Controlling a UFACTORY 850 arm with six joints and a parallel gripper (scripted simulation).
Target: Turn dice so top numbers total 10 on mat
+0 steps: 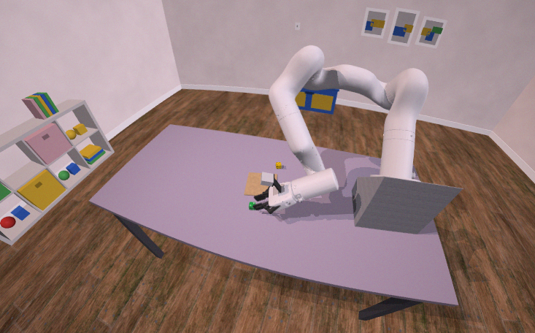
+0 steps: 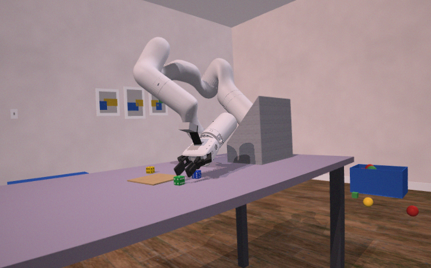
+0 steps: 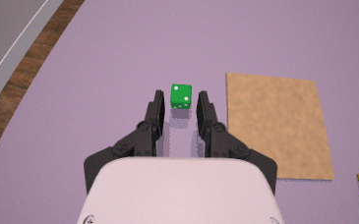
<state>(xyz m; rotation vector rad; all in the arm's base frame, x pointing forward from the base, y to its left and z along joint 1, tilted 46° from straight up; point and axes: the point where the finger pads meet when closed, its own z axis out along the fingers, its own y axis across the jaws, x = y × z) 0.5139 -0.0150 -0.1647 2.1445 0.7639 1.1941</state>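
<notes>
Now: the green die 30 mm ahead of my hand, 10 mm to the left of it and 30 mm below it. Round my hand: blue die 70 mm behind, 30 mm to the right, 30 mm below; then tan mat 30 mm ahead, 130 mm to the right, 40 mm below; then yellow die 30 mm behind, 260 mm to the right, 30 mm below.
</notes>
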